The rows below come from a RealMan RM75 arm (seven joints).
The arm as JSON. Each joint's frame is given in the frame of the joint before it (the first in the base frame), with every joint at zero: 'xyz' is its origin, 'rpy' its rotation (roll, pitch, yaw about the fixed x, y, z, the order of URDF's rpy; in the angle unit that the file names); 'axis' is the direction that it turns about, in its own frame. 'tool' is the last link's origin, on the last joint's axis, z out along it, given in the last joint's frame.
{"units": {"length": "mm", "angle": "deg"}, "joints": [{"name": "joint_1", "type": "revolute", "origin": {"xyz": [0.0, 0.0, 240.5], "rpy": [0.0, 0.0, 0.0]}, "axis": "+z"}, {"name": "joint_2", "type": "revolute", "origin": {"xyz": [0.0, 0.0, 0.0], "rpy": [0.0, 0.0, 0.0]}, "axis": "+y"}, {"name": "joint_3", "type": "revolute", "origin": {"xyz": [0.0, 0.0, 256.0], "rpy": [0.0, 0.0, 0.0]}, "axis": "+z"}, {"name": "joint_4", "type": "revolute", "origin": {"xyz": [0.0, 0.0, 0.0], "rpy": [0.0, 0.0, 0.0]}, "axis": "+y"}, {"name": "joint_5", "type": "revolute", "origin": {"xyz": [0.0, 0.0, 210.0], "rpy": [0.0, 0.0, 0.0]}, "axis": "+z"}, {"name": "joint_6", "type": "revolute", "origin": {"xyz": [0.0, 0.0, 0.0], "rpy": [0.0, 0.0, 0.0]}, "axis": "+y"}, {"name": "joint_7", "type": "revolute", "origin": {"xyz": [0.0, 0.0, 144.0], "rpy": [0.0, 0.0, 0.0]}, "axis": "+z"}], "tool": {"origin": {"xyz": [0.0, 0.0, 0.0], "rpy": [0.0, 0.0, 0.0]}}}
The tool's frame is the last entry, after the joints.
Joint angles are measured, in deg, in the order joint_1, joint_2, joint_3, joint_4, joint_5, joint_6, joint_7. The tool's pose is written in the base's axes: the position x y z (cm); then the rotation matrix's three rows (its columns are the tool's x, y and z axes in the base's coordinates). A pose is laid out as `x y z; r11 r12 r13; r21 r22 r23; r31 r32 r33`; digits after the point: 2 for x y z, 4 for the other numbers.
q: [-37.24, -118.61, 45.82, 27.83, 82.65, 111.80, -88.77]
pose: -16.31 31.95 2.59; 0.3870 0.2140 0.8969; 0.3677 -0.9278 0.0628; 0.8456 0.3055 -0.4378
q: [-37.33, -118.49, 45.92, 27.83, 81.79, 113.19, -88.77]
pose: -16.14 31.74 2.92; 0.3782 0.1888 0.9062; 0.3606 -0.9317 0.0436; 0.8526 0.3103 -0.4205
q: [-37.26, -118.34, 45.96, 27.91, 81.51, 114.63, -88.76]
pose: -16.11 31.45 3.18; 0.3766 0.1662 0.9114; 0.3567 -0.9340 0.0229; 0.8550 0.3164 -0.4110
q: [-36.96, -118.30, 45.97, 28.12, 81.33, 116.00, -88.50]
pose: -16.19 31.08 3.40; 0.3750 0.1455 0.9155; 0.3497 -0.9368 0.0056; 0.8585 0.3181 -0.4022
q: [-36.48, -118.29, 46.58, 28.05, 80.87, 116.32, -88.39]
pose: -16.37 30.84 3.36; 0.3722 0.1440 0.9169; 0.3532 -0.9355 0.0036; 0.8583 0.3225 -0.3991
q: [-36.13, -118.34, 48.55, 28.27, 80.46, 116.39, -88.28]
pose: -16.34 30.52 3.01; 0.3874 0.1354 0.9119; 0.3627 -0.9318 -0.0157; 0.8476 0.3368 -0.4100
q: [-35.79, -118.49, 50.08, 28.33, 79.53, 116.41, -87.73]
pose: -16.29 30.28 2.76; 0.3892 0.1261 0.9125; 0.3612 -0.9321 -0.0252; 0.8474 0.3394 -0.4083
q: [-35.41, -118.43, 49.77, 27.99, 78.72, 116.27, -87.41]
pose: -16.52 30.30 2.94; 0.3713 0.1354 0.9186; 0.3550 -0.9349 -0.0057; 0.8580 0.3282 -0.3952
